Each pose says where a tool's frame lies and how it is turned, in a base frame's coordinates. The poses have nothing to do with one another.
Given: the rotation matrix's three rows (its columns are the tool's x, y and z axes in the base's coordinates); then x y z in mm. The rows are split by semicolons.
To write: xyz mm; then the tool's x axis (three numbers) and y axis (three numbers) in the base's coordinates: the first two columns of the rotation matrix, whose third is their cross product. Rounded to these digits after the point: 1 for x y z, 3 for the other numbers. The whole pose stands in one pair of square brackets.
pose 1, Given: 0.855 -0.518 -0.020; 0.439 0.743 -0.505; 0.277 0.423 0.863; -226.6 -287.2 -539.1
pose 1, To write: [-226.6 -287.2 -539.1 0.855 0.439 0.277 -0.518 0.743 0.423]
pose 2, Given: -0.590 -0.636 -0.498; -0.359 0.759 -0.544; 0.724 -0.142 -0.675; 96.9 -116.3 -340.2
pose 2, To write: [96.9 -116.3 -340.2 -0.590 -0.359 0.724 -0.636 0.759 -0.142]
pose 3, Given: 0.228 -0.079 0.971; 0.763 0.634 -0.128; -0.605 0.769 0.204; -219.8 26.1 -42.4
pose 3, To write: [-219.8 26.1 -42.4 0.228 0.763 -0.605 -0.079 0.634 0.769]
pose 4, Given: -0.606 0.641 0.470; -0.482 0.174 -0.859; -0.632 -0.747 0.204; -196.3 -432.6 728.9
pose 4, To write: [-196.3 -432.6 728.9 -0.606 -0.482 -0.632 0.641 0.174 -0.747]
